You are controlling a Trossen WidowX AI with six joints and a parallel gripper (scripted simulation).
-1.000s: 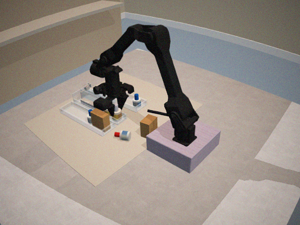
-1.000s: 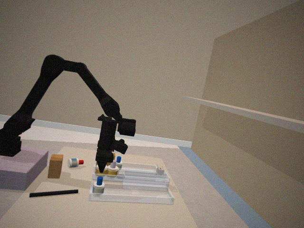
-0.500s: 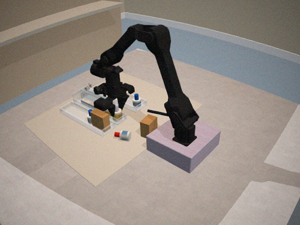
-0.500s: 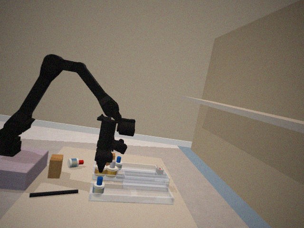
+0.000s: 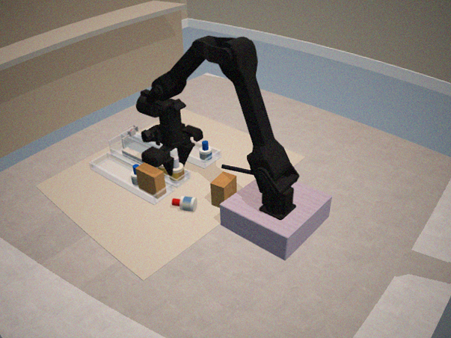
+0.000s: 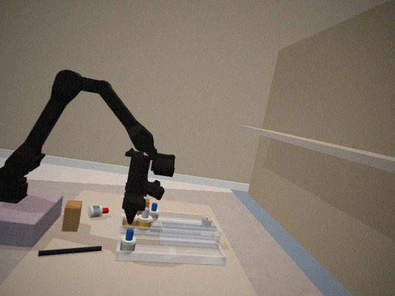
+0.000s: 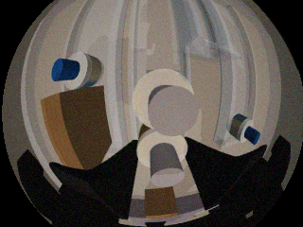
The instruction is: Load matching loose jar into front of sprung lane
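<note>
Right now my gripper tip is 80 mm to the right of the brown box, 20 mm short of it and 10 mm below it. The rest, counted from my gripper tip: black rod (150 mm to the right, 130 mm behind, 30 mm below); clear lane (150 mm ahead, 20 mm to the right, 10 mm below).
</note>
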